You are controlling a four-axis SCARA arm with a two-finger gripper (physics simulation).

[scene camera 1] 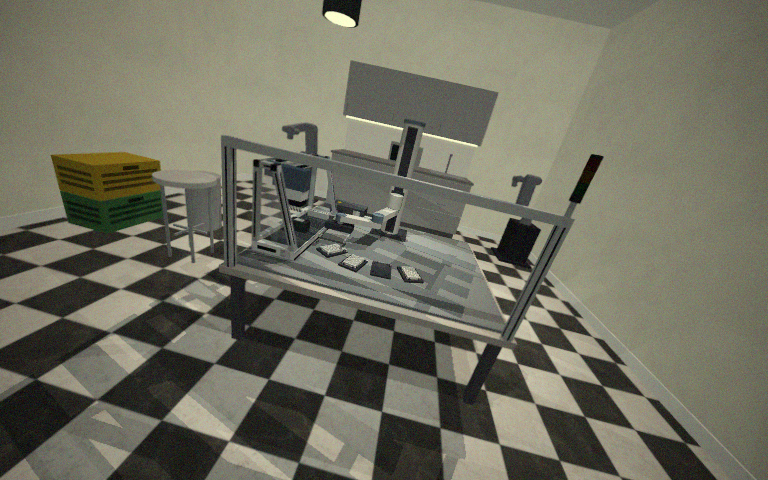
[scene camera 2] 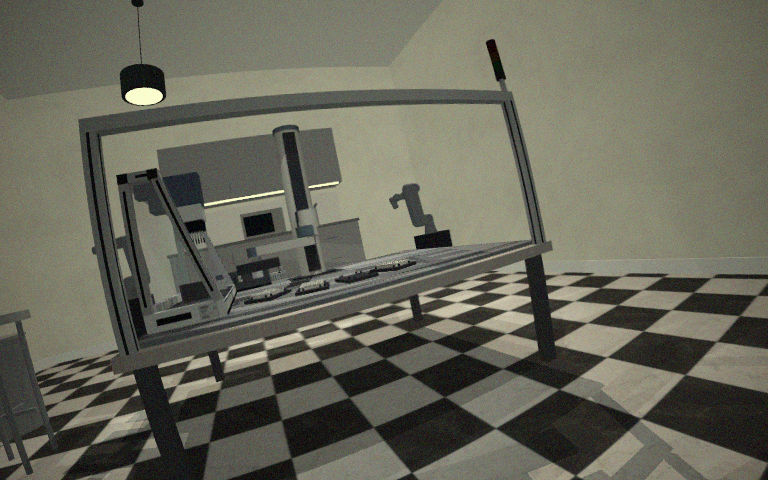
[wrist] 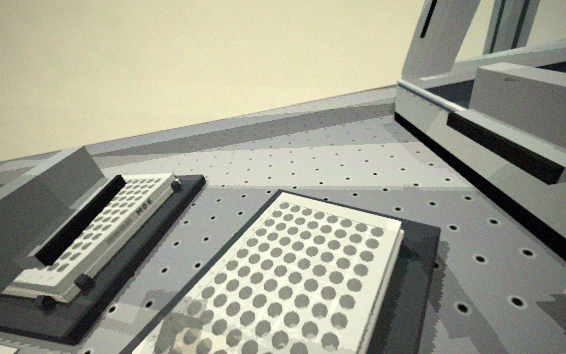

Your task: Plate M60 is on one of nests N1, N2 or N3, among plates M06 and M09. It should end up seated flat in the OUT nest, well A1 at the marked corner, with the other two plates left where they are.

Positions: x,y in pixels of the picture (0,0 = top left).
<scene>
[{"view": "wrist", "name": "my gripper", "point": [274,132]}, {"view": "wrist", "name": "perforated grey deck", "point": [492,278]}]
</scene>
